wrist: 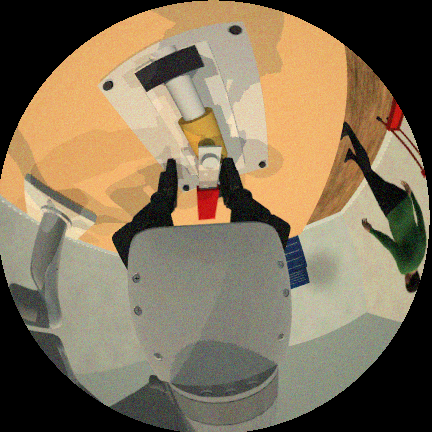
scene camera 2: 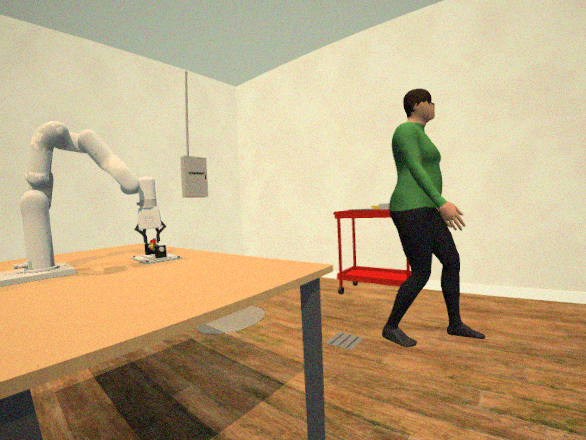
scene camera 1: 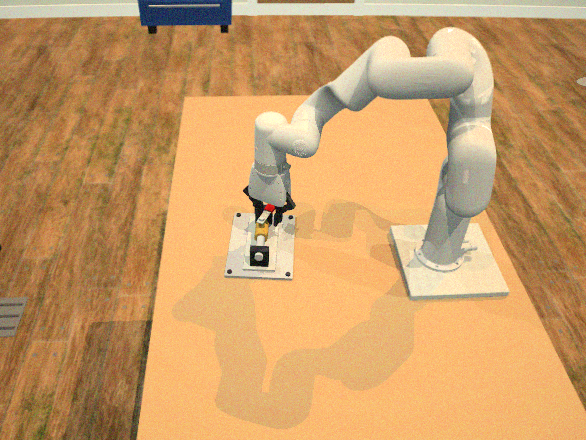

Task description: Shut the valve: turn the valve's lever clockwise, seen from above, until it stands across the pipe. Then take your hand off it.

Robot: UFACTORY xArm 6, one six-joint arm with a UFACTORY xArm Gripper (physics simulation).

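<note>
The valve has a yellow body (scene camera 1: 261, 231) (wrist: 199, 131) on a white pipe, with a black block at the pipe's near end in scene camera 1. It is mounted on a pale plate (scene camera 1: 285, 257) (wrist: 253, 102) with dark corner bolts. Its white lever with a red grip (scene camera 1: 269, 208) (wrist: 207, 202) points away from the block, slanted right of the pipe's line in scene camera 1, not across the pipe. My gripper (scene camera 1: 268, 219) (scene camera 2: 154, 245) (wrist: 198, 167) is partly open, pointing down, with its black fingers on both sides of the lever. In the wrist view the lever is closer to the right finger; contact is unclear.
The arm's base plate (scene camera 1: 460, 287) stands on the table (scene camera 1: 350, 325) to the right in scene camera 1. Beyond the table are a person in green (scene camera 2: 416, 167), a red cart (scene camera 2: 362, 214) and a blue cabinet (scene camera 1: 186, 15). A grey box (scene camera 2: 194, 185) hangs on the wall.
</note>
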